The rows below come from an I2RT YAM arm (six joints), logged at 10 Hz.
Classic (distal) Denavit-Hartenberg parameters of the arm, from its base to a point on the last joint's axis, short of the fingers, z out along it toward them. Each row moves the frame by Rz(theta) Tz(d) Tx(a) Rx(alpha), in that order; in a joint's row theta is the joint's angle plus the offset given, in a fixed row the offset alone. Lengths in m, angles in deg.
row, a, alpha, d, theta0
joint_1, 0.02, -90, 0.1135, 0
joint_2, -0.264, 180, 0, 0
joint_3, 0.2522, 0, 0, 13.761
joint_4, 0.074, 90, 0, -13.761
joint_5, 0, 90, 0, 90
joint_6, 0, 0, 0.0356, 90
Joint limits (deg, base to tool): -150..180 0..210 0..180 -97..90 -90..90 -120..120
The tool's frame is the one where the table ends.
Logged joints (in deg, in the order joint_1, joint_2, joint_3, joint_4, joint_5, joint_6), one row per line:
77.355 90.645 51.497 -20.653 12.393 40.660
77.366 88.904 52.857 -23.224 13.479 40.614
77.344 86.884 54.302 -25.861 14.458 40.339
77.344 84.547 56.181 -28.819 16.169 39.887
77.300 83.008 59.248 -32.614 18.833 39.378
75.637 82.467 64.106 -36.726 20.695 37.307
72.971 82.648 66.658 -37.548 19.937 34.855
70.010 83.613 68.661 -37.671 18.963 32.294
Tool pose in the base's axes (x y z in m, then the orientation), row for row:
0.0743 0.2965 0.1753 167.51 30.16 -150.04
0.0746 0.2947 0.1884 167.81 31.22 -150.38
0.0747 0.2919 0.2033 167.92 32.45 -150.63
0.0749 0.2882 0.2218 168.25 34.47 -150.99
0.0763 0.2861 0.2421 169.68 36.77 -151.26
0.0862 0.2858 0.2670 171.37 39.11 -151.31
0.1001 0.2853 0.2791 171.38 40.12 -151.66
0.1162 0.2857 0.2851 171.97 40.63 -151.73
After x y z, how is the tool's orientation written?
As angles about the fixed x, y, z axes (roll, pitch, yaw), in degrees.
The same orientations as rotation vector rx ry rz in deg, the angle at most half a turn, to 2 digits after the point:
-43.59 145.56 26.63
-42.88 144.60 26.33
-42.35 143.43 26.33
-41.47 141.51 26.13
-40.19 139.35 24.64
-39.01 137.11 22.96
-38.40 136.19 22.98
-37.96 135.73 22.33

